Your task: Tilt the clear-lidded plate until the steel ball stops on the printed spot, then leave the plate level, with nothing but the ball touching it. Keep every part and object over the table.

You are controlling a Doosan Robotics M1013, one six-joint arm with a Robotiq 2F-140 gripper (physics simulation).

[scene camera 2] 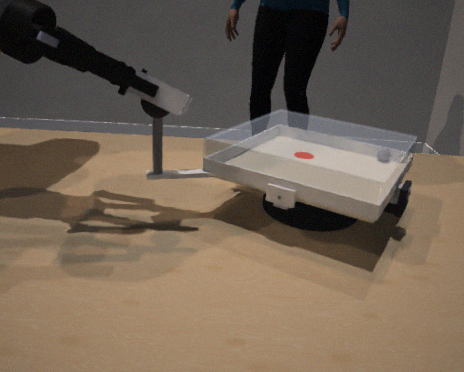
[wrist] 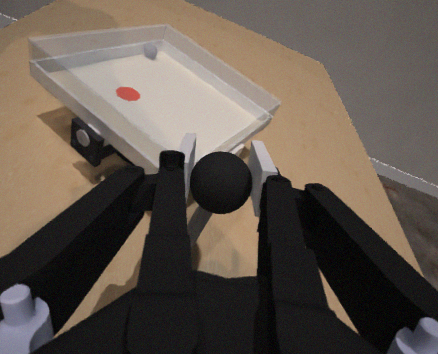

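The clear-lidded plate (scene camera 2: 330, 192) (wrist: 95, 117) is a white square tray, tilted with its right side lower in the scene view. The grey steel ball (scene camera 2: 384, 155) (wrist: 150, 51) is inside, near the right wall towards the back corner in the scene view and by the far corner in the wrist view. It is well away from the red printed spot (scene camera 2: 304, 155) (wrist: 128, 93). My gripper (scene camera 2: 167, 99) (wrist: 222, 154) is shut on the black ball knob (scene camera 2: 153, 109) (wrist: 220, 187), which tops an upright post (scene camera 2: 157, 147) joined to the plate by a flat bar (scene camera 2: 185, 174).
A black round base (scene camera 2: 312, 217) is under the plate. A dark bracket (scene camera 2: 401, 197) (wrist: 86, 141) is at one side of the plate, and a white block (scene camera 2: 281, 196) is on its front wall. The wooden table (scene camera 2: 225, 300) (wrist: 30, 200) extends around them. A person (scene camera 2: 292, 50) stands behind the table.
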